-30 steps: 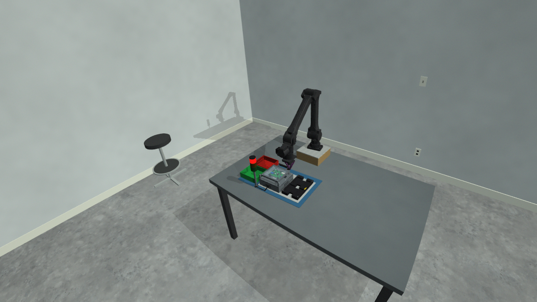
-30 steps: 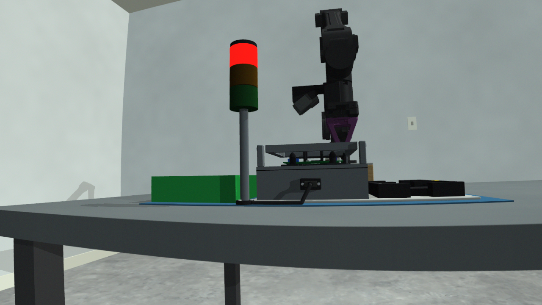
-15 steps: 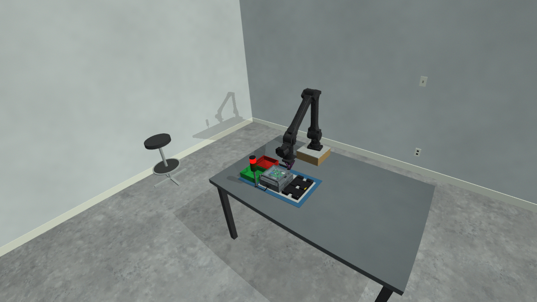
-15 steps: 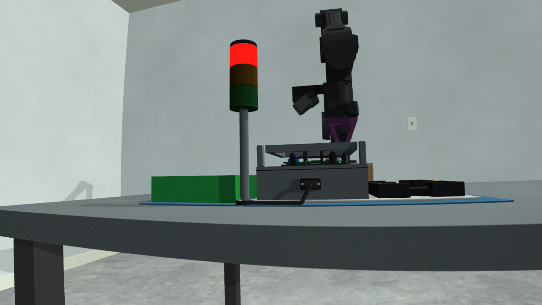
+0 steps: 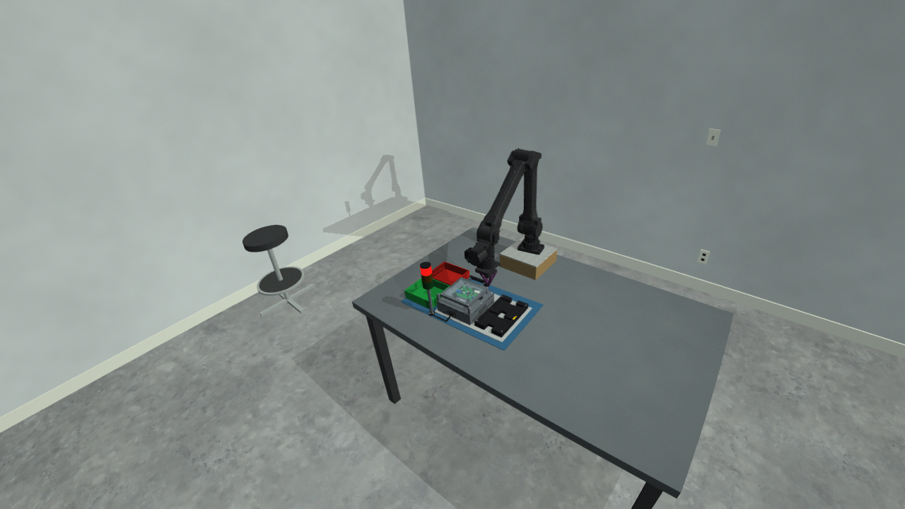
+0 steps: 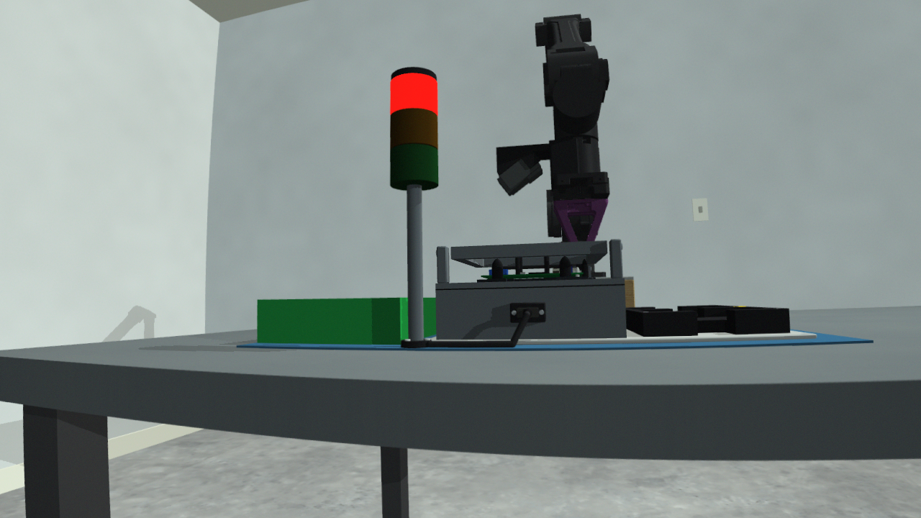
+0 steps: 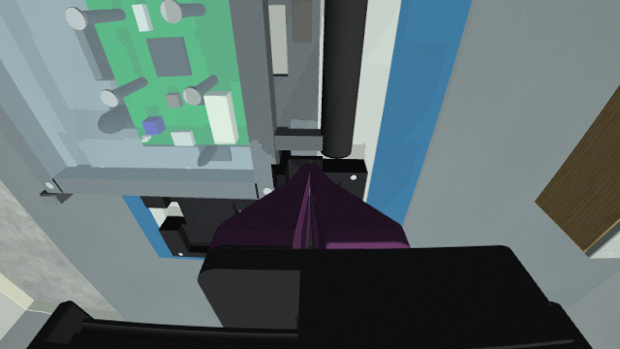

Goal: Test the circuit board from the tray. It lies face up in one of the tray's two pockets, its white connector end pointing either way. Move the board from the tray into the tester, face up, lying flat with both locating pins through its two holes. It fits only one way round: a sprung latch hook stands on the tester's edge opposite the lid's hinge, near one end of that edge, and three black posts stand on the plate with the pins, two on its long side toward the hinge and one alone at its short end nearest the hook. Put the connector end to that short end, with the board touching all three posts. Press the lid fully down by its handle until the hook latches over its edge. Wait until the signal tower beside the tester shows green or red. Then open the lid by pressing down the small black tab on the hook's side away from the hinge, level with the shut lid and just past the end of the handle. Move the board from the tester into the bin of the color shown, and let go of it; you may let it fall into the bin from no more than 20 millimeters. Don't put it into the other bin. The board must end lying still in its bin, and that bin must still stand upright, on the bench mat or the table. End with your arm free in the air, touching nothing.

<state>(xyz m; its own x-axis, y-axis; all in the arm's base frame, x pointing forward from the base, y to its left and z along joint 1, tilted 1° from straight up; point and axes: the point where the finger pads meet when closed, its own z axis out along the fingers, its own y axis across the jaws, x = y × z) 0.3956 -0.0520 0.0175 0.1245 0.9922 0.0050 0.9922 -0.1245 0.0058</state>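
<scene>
The black latch hook lies 10 mm below my hand and 10 mm ahead of it. Round my hand: green circuit board (70 mm to the right, 60 mm ahead, 30 mm below); then black tester plate (70 mm ahead, 60 mm to the right, 30 mm below); then clear lid (70 mm to the right, 70 mm ahead, 10 mm below).
</scene>
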